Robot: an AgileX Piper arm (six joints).
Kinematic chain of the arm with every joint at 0, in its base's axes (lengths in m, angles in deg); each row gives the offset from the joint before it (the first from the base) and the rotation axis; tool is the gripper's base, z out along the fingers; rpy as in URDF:
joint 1: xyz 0 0 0.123 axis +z
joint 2: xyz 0 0 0 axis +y
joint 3: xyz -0.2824 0 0.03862 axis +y
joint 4: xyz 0.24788 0 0.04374 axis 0.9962 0 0.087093
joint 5: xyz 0 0 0 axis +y
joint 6: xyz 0.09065 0 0.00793 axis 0.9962 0 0.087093
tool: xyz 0 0 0 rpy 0 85 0
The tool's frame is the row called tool.
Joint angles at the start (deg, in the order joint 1, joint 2, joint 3, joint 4, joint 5, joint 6):
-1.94, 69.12, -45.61, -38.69, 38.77, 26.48
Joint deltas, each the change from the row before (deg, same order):
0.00, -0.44, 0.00, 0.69, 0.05, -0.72
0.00, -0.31, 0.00, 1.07, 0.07, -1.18
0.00, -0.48, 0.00, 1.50, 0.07, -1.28
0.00, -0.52, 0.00, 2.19, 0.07, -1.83
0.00, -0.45, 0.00, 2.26, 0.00, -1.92
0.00, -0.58, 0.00, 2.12, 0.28, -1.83
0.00, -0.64, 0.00, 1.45, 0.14, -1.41
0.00, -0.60, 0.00, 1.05, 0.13, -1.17
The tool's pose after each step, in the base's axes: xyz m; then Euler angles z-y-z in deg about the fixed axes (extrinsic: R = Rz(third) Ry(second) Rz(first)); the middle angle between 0 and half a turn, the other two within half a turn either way. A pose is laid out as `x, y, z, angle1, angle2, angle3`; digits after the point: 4 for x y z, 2 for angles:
0.2306, -0.0429, 0.2785, -30.62, 135.34, -35.24
0.2295, -0.0421, 0.2791, -30.40, 135.67, -34.61
0.2279, -0.0409, 0.2801, -29.63, 136.07, -33.63
0.2261, -0.0391, 0.2810, -28.52, 136.75, -32.19
0.2246, -0.0371, 0.2816, -27.35, 137.42, -30.56
0.2224, -0.0354, 0.2826, -26.32, 138.06, -29.16
0.2203, -0.0341, 0.2844, -25.53, 138.21, -27.98
0.2183, -0.0332, 0.2861, -25.03, 138.21, -27.06

